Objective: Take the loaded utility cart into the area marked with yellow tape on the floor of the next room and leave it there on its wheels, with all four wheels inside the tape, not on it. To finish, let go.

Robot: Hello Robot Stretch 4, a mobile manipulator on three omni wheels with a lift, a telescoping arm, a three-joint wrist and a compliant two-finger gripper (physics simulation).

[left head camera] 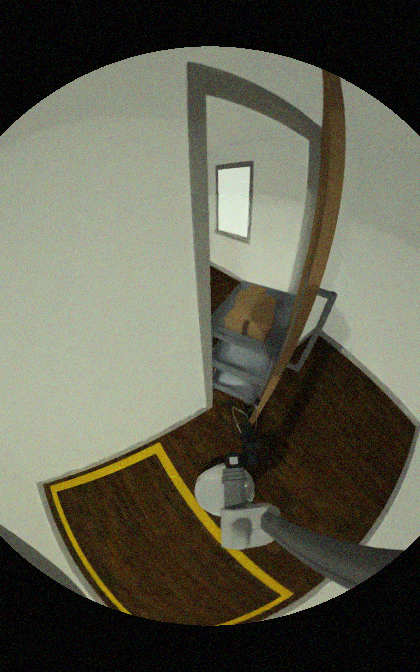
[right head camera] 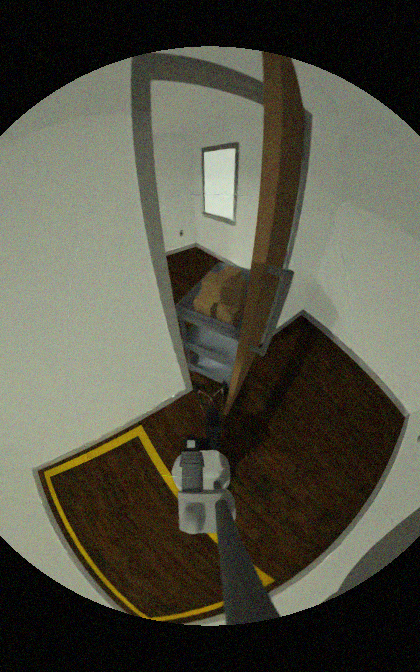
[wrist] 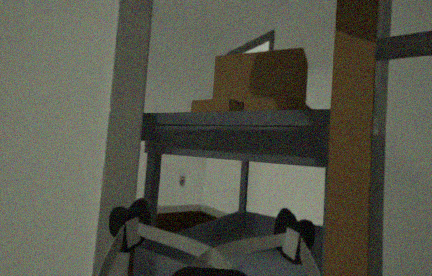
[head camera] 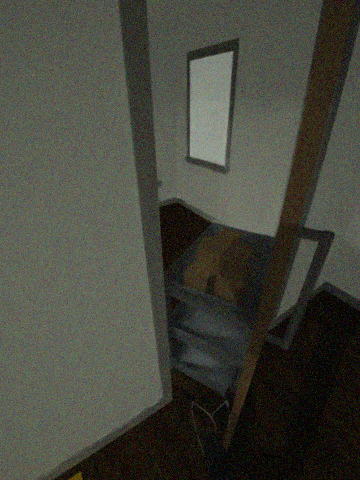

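Seen in the pictures: gripper, fingertip midpoint: point(right head camera: 209, 381) point(wrist: 212, 220) point(head camera: 208, 387); robot's base, link origin: point(right head camera: 202, 471).
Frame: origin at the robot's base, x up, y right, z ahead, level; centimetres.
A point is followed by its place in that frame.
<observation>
The grey utility cart point(head camera: 212, 325) @[x 44.4, y 16.4, z 93.1 cm] point(left head camera: 242, 354) point(right head camera: 212, 341) @[x 44.4, y 12.0, z 92.2 cm] point(wrist: 235, 137) @[x 79.3, y 11.6, z 77.5 cm] stands upright beyond the doorway, partly hidden by the door; its wheels cannot be made out. Brown boxes point(head camera: 205, 262) @[x 93.8, y 9.7, z 87.0 cm] point(left head camera: 250, 310) point(right head camera: 212, 295) @[x 92.5, y 11.6, z 86.1 cm] point(wrist: 280, 75) @[x 94.3, y 21.0, z 82.0 cm] lie on its top tray. My gripper point(head camera: 210, 404) point(left head camera: 245, 409) point(right head camera: 210, 390) point(wrist: 212, 220) @[x 69.5, y 8.3, z 48.0 cm] is open and empty, low at the doorway, in front of the cart's near end and apart from it. The yellow tape point(head camera: 76, 476) @[x -2.7, y -54.2, z 37.3 cm] point(left head camera: 107, 469) point(right head camera: 95, 452) @[x -2.7, y -96.4, z 6.0 cm] marks a rectangle on the floor on my side, left of and below my base in the side head views.
The brown door point(head camera: 300, 165) @[x 143.3, y 20.3, z 48.9 cm] point(left head camera: 327, 215) point(right head camera: 270, 190) @[x 149.8, y 21.2, z 48.4 cm] point(wrist: 352, 150) @[x 76.8, y 20.9, z 48.5 cm] stands open at the right of the opening. The grey left jamb point(head camera: 145, 175) @[x 135.2, y -9.9, z 72.2 cm] point(left head camera: 199, 225) point(right head camera: 147, 190) @[x 149.0, y -9.6, z 72.4 cm] point(wrist: 125, 100) @[x 84.3, y -9.7, z 72.3 cm] is close to my left fingertip. A grey rectangular frame point(head camera: 325, 245) @[x 126.1, y 30.8, z 50.1 cm] point(left head camera: 327, 296) sticks out right of the door.
</observation>
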